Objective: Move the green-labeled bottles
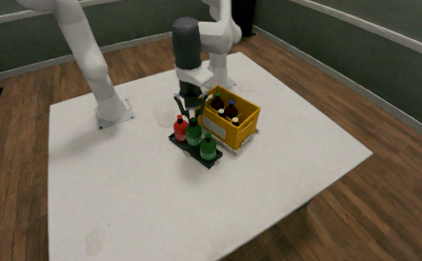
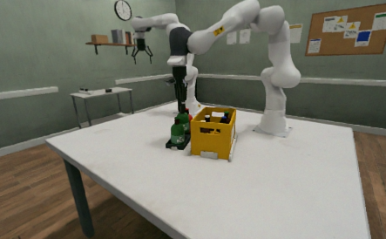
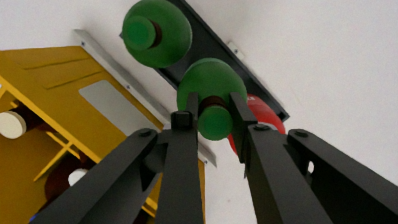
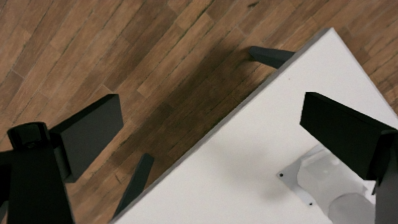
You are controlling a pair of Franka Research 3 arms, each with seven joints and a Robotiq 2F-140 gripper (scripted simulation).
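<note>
The red bottle is 110 mm below my left hand, 80 mm behind it and 30 mm to the right of it. The rest, counted from my left hand: tray: 180 mm below; then blue-capped bottle: 240 mm to the left, 110 mm below, 60 mm behind; then yellow crate: 200 mm to the left, 110 mm below, 40 mm behind.
</note>
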